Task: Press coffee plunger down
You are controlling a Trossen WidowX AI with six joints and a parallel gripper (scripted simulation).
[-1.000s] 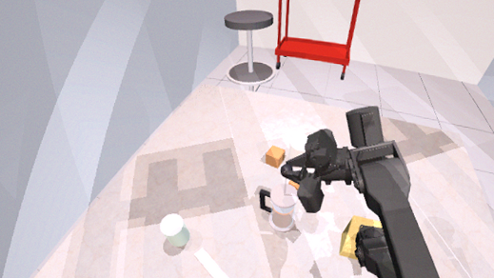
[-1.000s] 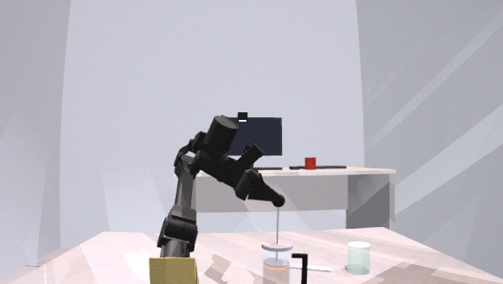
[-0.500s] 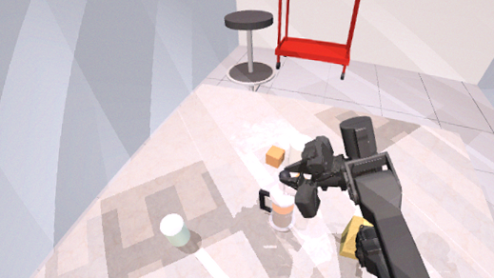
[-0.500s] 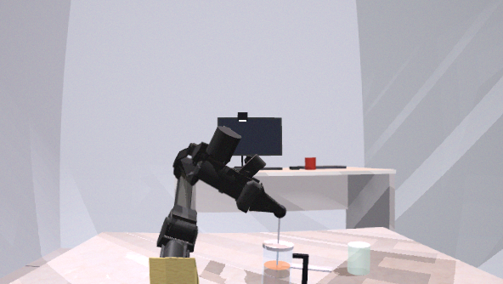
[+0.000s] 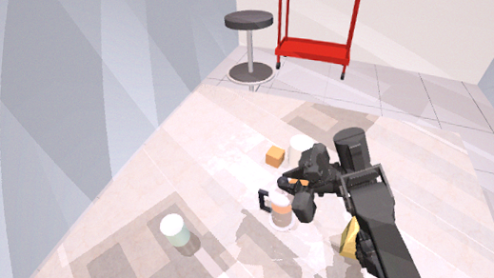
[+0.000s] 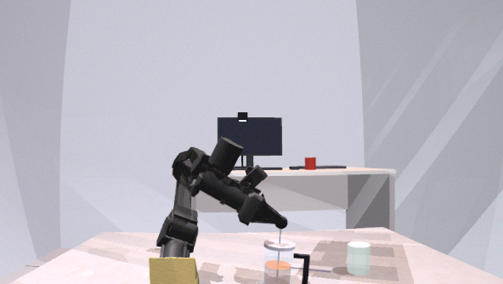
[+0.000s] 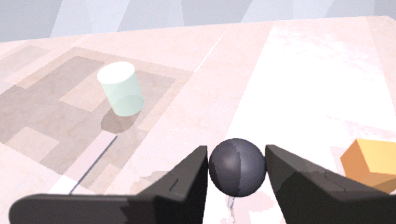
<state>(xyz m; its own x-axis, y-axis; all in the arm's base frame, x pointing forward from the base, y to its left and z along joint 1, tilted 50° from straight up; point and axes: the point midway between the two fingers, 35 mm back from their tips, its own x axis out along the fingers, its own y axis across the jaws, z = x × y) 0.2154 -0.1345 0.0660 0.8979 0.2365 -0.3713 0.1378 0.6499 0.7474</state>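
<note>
Right now my gripper tip is 100 mm above the glass coffee press. From my gripper tip the other things lie so: white cup (240 mm to the right, 140 mm below, 30 mm behind).
</note>
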